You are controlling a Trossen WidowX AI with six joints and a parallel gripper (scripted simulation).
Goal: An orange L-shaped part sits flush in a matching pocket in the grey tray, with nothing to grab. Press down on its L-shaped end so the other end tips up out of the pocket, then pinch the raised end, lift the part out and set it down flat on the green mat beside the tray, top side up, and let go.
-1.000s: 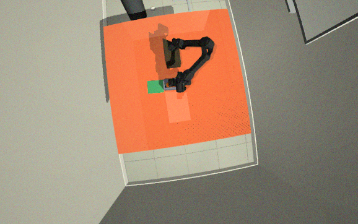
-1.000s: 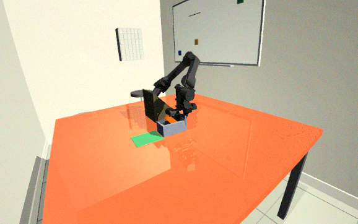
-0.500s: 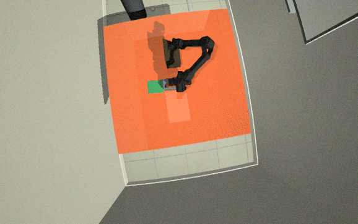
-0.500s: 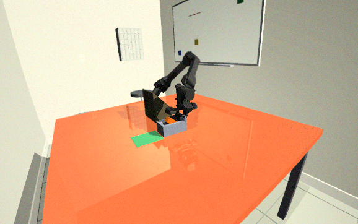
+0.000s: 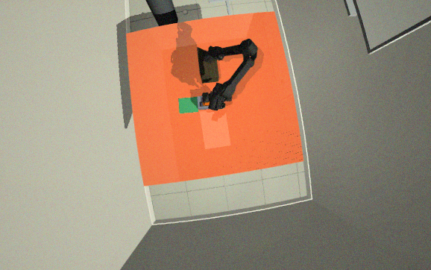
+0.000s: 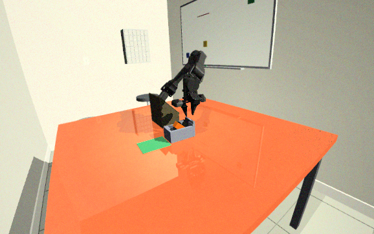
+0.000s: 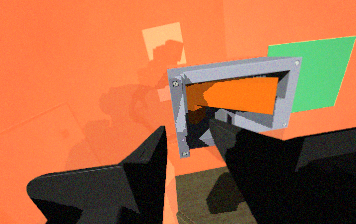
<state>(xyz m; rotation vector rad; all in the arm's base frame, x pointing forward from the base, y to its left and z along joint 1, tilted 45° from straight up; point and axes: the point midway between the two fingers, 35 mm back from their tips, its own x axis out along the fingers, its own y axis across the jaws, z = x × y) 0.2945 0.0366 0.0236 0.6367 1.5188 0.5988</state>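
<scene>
Right now the orange L-shaped part is 1 cm behind my gripper tip, 4 cm to the right of it and 7 cm below it. From my gripper tip the other things lie so: green mat: 1 cm behind, 22 cm to the right, 13 cm below.
</scene>
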